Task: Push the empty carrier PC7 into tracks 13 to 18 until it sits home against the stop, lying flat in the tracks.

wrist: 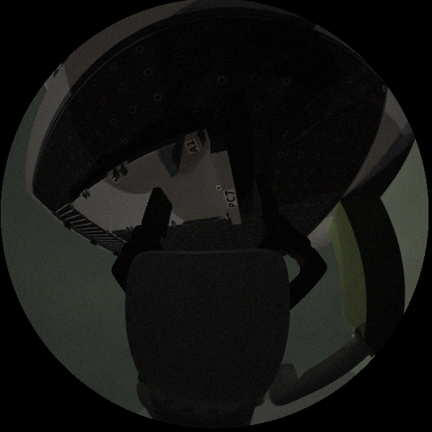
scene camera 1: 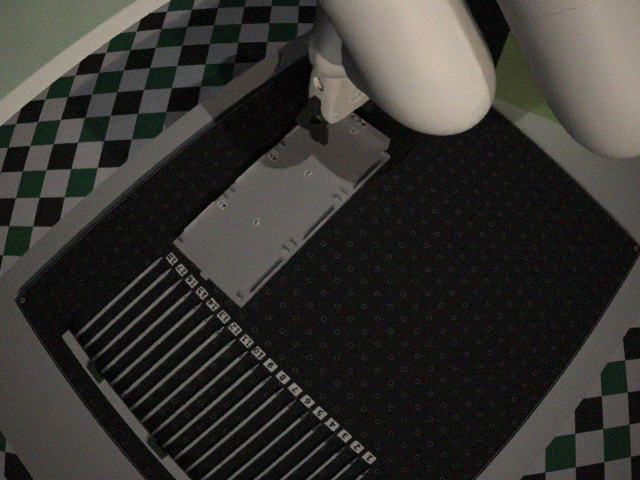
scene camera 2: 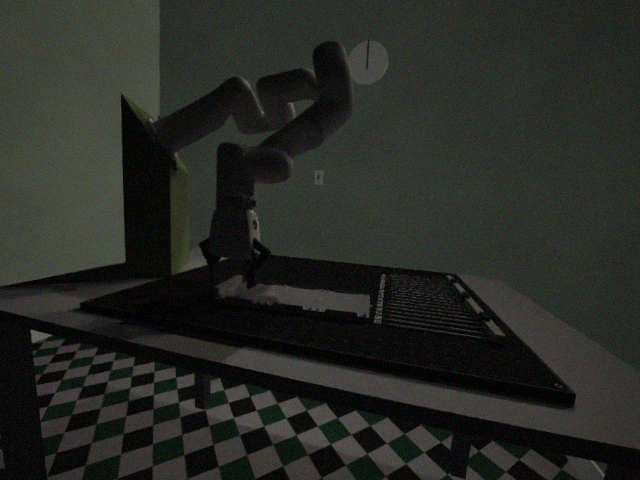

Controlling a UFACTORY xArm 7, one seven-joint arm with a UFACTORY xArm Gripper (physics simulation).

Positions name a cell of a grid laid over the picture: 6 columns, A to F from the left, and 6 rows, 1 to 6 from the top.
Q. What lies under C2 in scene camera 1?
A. My gripper.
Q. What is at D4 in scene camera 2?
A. A grey carrier PC7.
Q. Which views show my gripper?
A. The wrist view, scene camera 1 and scene camera 2: all of them.
